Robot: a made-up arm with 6 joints. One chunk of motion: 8 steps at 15 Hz.
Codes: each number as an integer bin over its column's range. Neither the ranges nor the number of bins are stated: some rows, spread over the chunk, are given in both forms.
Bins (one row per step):
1: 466 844 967 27 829 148
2: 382 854 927 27 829 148
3: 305 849 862 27 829 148
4: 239 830 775 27 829 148
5: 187 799 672 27 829 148
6: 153 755 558 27 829 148
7: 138 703 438 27 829 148
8: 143 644 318 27 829 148
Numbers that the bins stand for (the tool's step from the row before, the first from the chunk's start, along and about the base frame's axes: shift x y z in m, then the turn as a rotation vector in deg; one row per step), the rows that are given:
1: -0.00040 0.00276 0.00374 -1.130 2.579 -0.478
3: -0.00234 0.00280 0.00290 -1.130 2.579 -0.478
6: -0.00416 0.00205 0.00047 -1.130 2.579 -0.478
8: -0.00428 0.00116 -0.00145 -1.130 2.579 -0.478
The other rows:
2: -0.00141 0.00284 0.00342 -1.130 2.579 -0.478
4: -0.00313 0.00265 0.00221 -1.130 2.579 -0.478
5: -0.00375 0.00240 0.00138 -1.130 2.579 -0.478
7: -0.00434 0.00163 -0.00049 -1.130 2.579 -0.478

